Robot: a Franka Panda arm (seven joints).
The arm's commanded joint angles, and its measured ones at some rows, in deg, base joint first. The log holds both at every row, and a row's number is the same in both.
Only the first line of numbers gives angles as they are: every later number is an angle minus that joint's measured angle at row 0.
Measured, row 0:
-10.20, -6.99, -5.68, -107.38, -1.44, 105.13, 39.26
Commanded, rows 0 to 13:
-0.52, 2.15, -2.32, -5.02, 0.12, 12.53, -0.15
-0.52, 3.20, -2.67, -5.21, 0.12, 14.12, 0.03
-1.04, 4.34, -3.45, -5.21, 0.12, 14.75, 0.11
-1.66, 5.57, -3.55, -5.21, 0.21, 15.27, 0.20
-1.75, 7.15, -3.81, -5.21, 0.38, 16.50, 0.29
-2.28, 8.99, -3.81, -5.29, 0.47, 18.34, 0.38
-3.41, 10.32, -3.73, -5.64, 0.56, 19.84, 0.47
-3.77, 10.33, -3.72, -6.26, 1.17, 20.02, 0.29
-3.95, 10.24, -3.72, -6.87, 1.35, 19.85, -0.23
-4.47, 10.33, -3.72, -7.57, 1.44, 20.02, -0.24
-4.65, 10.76, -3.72, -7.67, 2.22, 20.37, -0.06
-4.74, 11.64, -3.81, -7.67, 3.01, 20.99, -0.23
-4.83, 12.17, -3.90, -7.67, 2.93, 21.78, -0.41
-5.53, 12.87, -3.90, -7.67, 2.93, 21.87, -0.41
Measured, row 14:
-4.19, 11.80, -4.28, -6.98, 1.87, 19.47, 0.08
